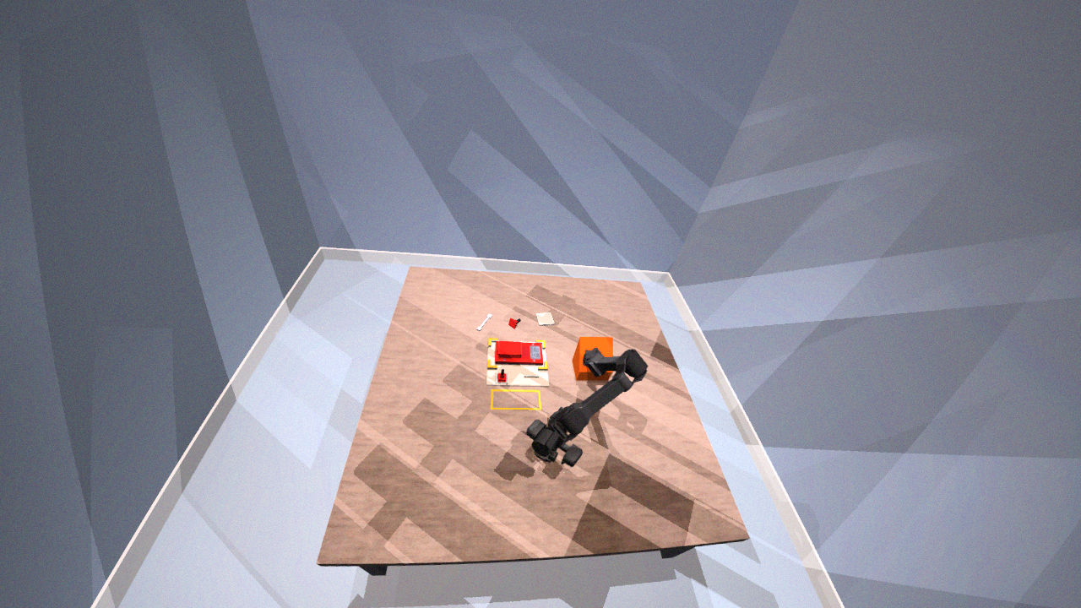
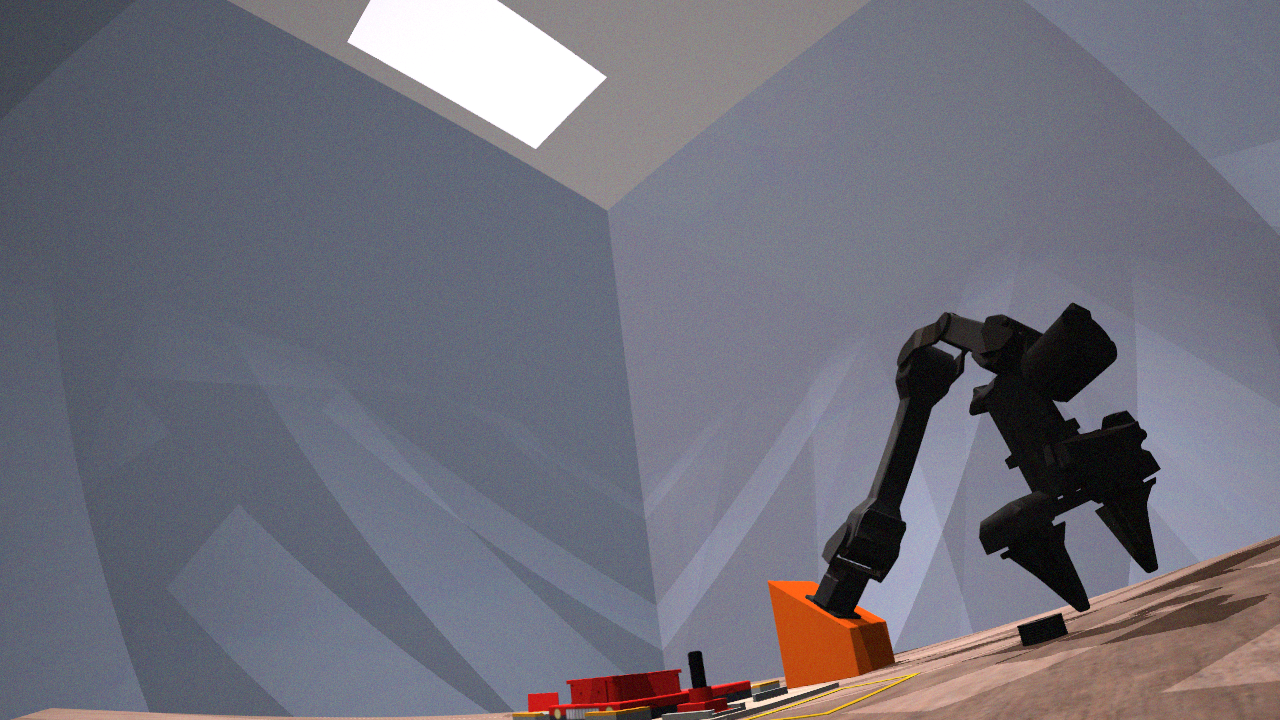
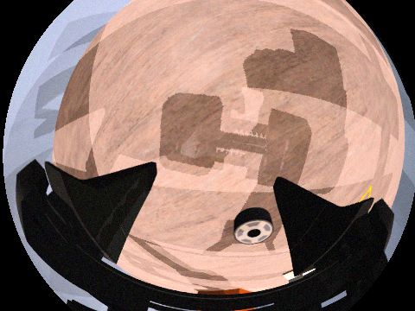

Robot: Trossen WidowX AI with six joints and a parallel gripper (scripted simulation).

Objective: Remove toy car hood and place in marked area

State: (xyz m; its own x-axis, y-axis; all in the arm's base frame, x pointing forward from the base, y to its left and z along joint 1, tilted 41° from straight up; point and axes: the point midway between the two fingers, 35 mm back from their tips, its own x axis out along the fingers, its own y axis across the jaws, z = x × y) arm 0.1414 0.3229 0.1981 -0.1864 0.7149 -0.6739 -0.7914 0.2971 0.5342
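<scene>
My gripper tip is now 19 cm short of the red hood, 42 cm to the left of it and 2 cm below it. Round my gripper tip: black wheel 7 cm to the right, 1 cm below; white plate 4 cm ahead, 66 cm to the right, 2 cm below; white rod 32 cm ahead, 59 cm to the right, 2 cm below.
</scene>
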